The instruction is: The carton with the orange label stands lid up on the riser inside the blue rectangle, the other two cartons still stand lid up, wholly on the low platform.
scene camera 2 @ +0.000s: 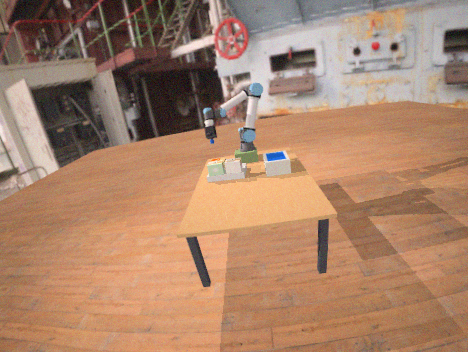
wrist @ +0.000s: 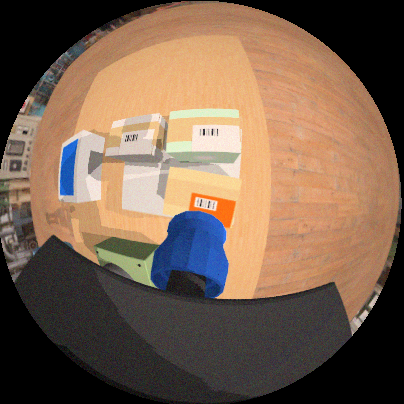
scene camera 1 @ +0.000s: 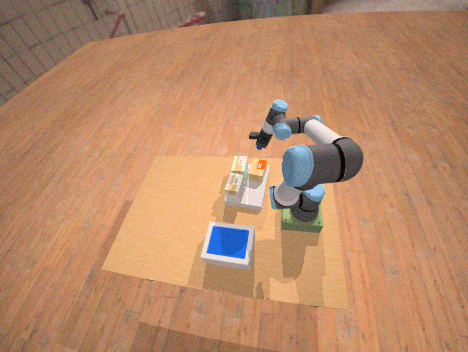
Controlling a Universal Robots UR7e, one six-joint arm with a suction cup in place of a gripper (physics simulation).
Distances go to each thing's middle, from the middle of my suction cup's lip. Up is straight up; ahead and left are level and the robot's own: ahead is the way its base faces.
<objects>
Now: the carton with orange label (wrist: 186, 189) 210 mm below my suction cup, 20 mm to the left of it and 10 mm ahead of it. The rest, counted from my suction cup: low white platform (scene camera 1: 253, 194): 270 mm below, 100 mm to the left, 70 mm ahead; riser with blue rectangle (scene camera 1: 231, 245): 530 mm to the left, 230 mm below, 50 mm ahead.
</objects>
